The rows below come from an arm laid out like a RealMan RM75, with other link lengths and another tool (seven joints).
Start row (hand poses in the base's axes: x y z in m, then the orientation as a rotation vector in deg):
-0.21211 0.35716 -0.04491 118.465 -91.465 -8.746
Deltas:
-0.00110 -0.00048 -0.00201 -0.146 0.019 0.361
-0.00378 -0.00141 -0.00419 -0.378 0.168 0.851
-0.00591 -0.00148 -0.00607 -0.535 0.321 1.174
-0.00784 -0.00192 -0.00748 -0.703 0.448 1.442
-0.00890 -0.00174 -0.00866 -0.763 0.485 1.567
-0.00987 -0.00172 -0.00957 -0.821 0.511 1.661
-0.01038 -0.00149 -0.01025 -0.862 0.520 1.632
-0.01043 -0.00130 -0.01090 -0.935 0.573 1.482
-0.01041 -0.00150 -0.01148 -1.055 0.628 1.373
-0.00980 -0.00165 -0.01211 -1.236 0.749 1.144
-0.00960 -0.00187 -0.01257 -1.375 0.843 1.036
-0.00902 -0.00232 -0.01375 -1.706 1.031 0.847
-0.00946 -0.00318 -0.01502 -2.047 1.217 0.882
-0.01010 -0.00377 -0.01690 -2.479 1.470 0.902
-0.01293 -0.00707 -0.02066 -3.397 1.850 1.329
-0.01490 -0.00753 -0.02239 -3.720 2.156 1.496
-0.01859 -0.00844 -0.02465 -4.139 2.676 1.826
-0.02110 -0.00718 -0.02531 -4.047 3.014 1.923
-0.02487 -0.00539 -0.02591 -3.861 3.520 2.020
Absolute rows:
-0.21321 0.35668 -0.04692 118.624 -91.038 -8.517
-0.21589 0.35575 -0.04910 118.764 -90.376 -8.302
-0.21802 0.35568 -0.05098 118.830 -89.907 -8.213
-0.21995 0.35524 -0.05239 118.855 -89.509 -8.108
-0.22101 0.35542 -0.05357 118.889 -89.341 -8.052
-0.22198 0.35544 -0.05448 118.905 -89.212 -7.997
-0.22249 0.35567 -0.05516 118.849 -89.228 -7.983
-0.22254 0.35586 -0.05581 118.660 -89.339 -8.029
-0.22252 0.35566 -0.05639 118.465 -89.394 -8.025
-0.22191 0.35551 -0.05702 118.108 -89.523 -8.078
-0.22171 0.35529 -0.05748 117.884 -89.549 -8.097
-0.22113 0.35484 -0.05866 117.417 -89.560 -8.080
-0.22157 0.35398 -0.05993 117.113 -89.333 -7.975
-0.22221 0.35339 -0.06181 116.702 -89.060 -7.869
-0.22504 0.35009 -0.06557 116.177 -88.172 -7.352
-0.22701 0.34963 -0.06730 115.938 -87.741 -7.337
-0.23070 0.34872 -0.06956 115.661 -86.994 -7.400
-0.23321 0.34998 -0.07022 115.670 -86.717 -7.775
-0.23698 0.35177 -0.07082 115.682 -86.364 -8.392

